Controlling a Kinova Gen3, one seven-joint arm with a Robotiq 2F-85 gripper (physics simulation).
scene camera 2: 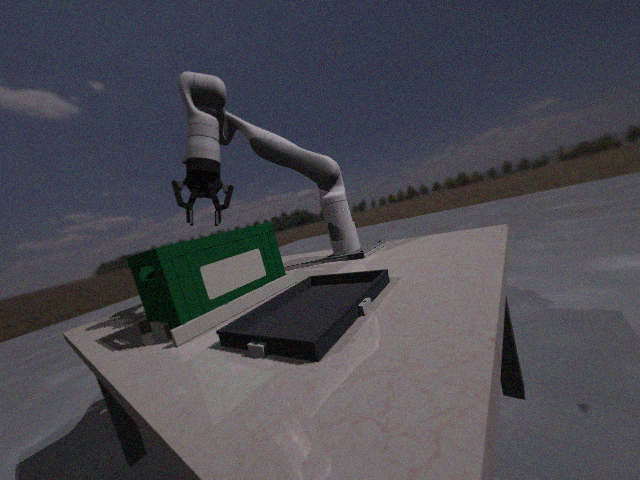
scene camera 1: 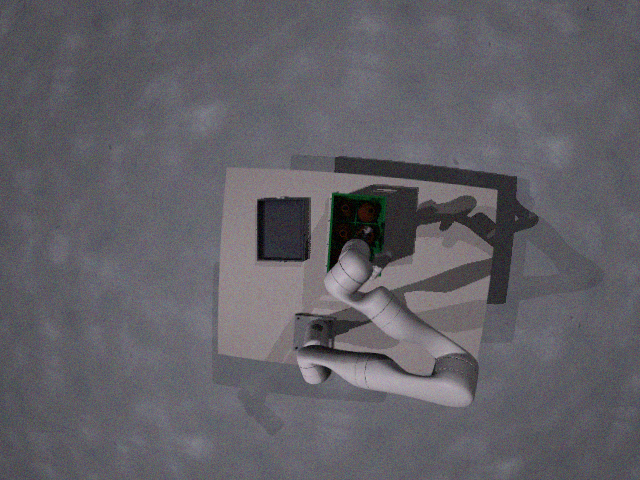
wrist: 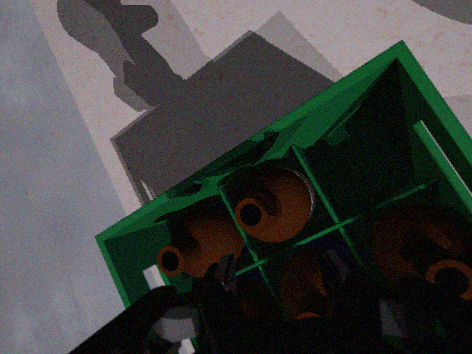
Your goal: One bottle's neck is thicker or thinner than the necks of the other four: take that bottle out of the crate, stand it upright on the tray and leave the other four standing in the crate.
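Places are measured from the arm's base along level axes (x right, y ahead, z up), in metres.
Pixels of known places: gripper, fingertip midpoint: (scene camera 2: 204, 225) (wrist: 277, 268); arm's base, origin of the base link: (scene camera 2: 346, 251) (scene camera 1: 317, 330).
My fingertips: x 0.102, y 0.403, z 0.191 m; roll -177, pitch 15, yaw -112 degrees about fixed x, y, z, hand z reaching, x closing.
Ahead of a thing's pixels: the offset from my fingertips to its top centre. "*": to the spot under its first point. Level surfaces: height alone.
The green crate @(dz -0.031, dx -0.011, dy +0.012 m) (scene camera 1: 384, 206) (scene camera 2: 178, 289) (wrist: 401, 50) holds several brown bottles standing in its compartments. In the wrist view, one bottle @(dz -0.043, dx +0.027, dy +0.100 m) (wrist: 207, 250) is at the far left, another @(dz -0.043, dx +0.034, dy +0.017 m) (wrist: 290, 212) is beside it, and the far-right compartment is empty. In the near row, one bottle @(dz -0.043, dx -0.058, dy +0.011 m) (wrist: 305, 282) is in the middle and one @(dz -0.043, dx -0.051, dy -0.082 m) (wrist: 395, 230) is at the right; the right one's mouth looks widest there, but view angle may play a part. Another is mostly hidden at the near left. My gripper (scene camera 2: 204, 222) (wrist: 277, 268) is open and empty above the crate. The dark tray @(* dz -0.201, dx -0.294, dy -0.005 m) (scene camera 1: 283, 229) (scene camera 2: 305, 320) holds no bottle.
The tray lies beside the crate on the pale table @(dz -0.206 m) (scene camera 1: 258, 310) (scene camera 2: 403, 392). A low white rail @(dz -0.176, dx -0.109, dy +0.006 m) (scene camera 2: 230, 308) runs along the crate's tray side. The arm hides the crate's front end in scene camera 1. Dark shadows fall beside the crate.
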